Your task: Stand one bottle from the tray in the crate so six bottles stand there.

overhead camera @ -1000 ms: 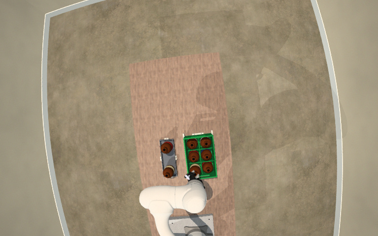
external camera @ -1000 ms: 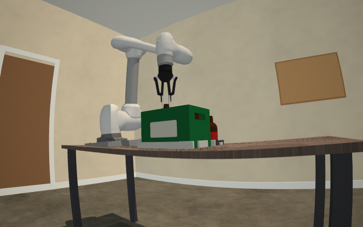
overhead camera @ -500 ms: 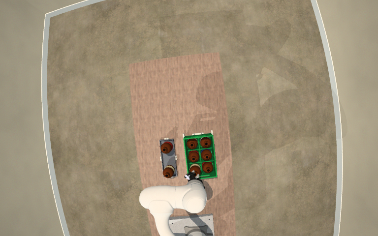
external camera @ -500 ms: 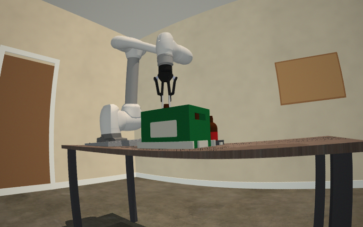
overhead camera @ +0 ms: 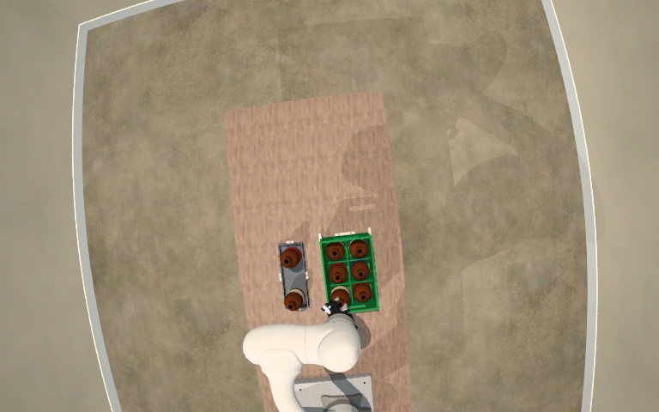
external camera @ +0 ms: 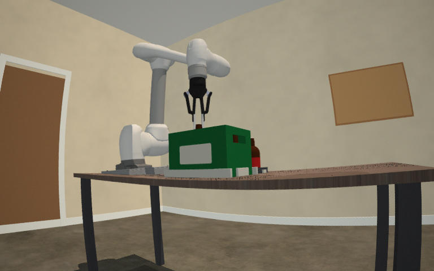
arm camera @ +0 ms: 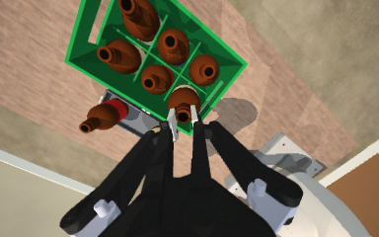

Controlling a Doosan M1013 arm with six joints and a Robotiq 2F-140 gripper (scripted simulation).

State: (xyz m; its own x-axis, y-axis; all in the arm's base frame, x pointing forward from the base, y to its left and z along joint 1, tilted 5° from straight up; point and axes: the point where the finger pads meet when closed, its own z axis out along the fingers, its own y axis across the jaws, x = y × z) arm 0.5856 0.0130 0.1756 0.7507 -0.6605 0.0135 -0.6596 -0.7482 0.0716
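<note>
The green crate lies 90 mm ahead of my hand, 40 mm to the right of it and 150 mm below it. Also, from my hand: grey tray: 60 mm ahead, 190 mm to the left, 220 mm below.
</note>
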